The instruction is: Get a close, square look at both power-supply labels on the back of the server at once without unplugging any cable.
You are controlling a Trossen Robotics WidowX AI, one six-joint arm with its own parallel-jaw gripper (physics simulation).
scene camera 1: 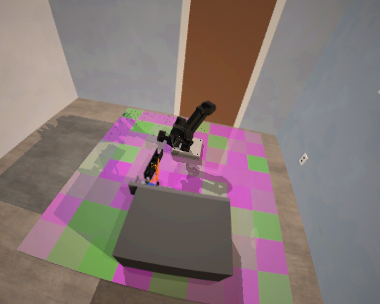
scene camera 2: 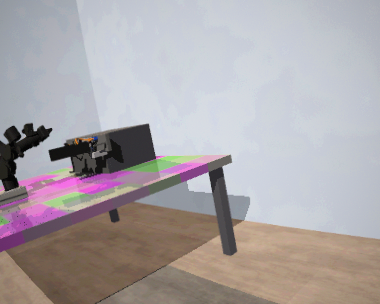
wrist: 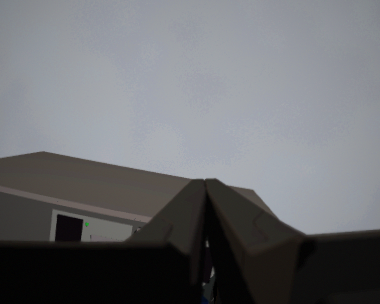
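Where they show: gripper, fingertip midpoint: [scene camera 1: 172, 146] [scene camera 2: 52, 128] [wrist: 204, 191]; arm's base at its link origin: [scene camera 2: 11, 188].
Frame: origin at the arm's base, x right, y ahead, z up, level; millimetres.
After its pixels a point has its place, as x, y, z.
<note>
The dark grey server [scene camera 1: 175, 230] {-74, 640, 159} [scene camera 2: 132, 145] {136, 643, 62} [wrist: 100, 180] {-122, 599, 158} lies on the checkered table, its back towards the arm. In the wrist view its back is low in the picture and tilted. A pale panel [wrist: 112, 230] {-50, 452, 143} with a dark rectangle and a green light [wrist: 87, 224] {-76, 449, 144} shows at lower left, cut off below by the gripper. No label can be read. Part of the back shows through the gap below the fingertips. My gripper [scene camera 2: 51, 130] {37, 259, 239} [wrist: 204, 191] {37, 259, 239} is shut and empty, raised in front of the server's back, apart from it. Its fingertips are hard to make out in scene camera 1.
A black cable arm [scene camera 1: 150, 172] {121, 379, 143} [scene camera 2: 65, 152] {149, 262, 115} sticks out from one side of the server's back, with orange cables [scene camera 1: 158, 170] {81, 370, 162} [scene camera 2: 84, 140] and a blue piece [scene camera 1: 150, 184] {95, 452, 148} [scene camera 2: 95, 138] {106, 452, 144} [wrist: 204, 300] {55, 436, 98}. The robot's base plate [scene camera 1: 196, 148] {-80, -31, -7} stands on the table [scene camera 1: 270, 255] {-577, 596, -48} [scene camera 2: 225, 161] {635, 817, -71}.
</note>
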